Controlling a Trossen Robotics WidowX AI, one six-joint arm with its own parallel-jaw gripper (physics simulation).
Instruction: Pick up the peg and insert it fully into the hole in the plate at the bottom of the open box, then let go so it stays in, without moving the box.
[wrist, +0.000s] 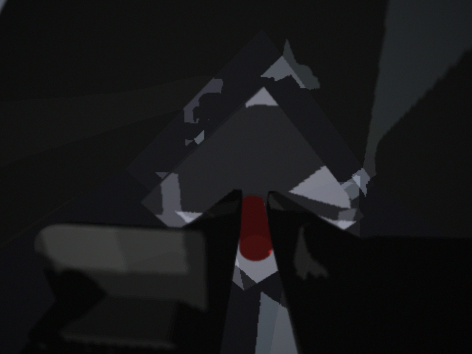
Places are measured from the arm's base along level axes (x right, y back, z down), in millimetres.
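Pixels of known places: gripper, fingertip midpoint: (254, 198).
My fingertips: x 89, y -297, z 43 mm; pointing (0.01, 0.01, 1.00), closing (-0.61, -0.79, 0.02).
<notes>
Ahead of a thing's pixels: the offset from my fingertips to its middle. "spot": to the spot under its first point.
The red peg @(dy -6, dx +8, dz +15 mm) (255, 225) is between the two dark fingers of my gripper (254, 198), which is shut on it. The peg's near round end faces the camera and its far end points toward the inside of the box. The open box @(dy -6, dx +8, dz -5 mm) (320, 120) shows as a dark diamond-shaped rim beyond the fingers, with patches of light on its walls. The grey plate @(dy -6, dx +8, dz +30 mm) (240, 145) lies at its bottom. The hole in the plate does not show; the fingers and peg cover the near part of the plate. Whether the peg's far end touches the plate, I cannot tell.
The dark surface @(spot: dy +60, dx -22, dz -61 mm) (75, 60) around the box carries deep shadows, with a lighter strip @(spot: dy +11, dx -65, dz -42 mm) (415, 65) at the upper right. The box walls stand close around the fingertips on the left and right. The scene is very dim.
</notes>
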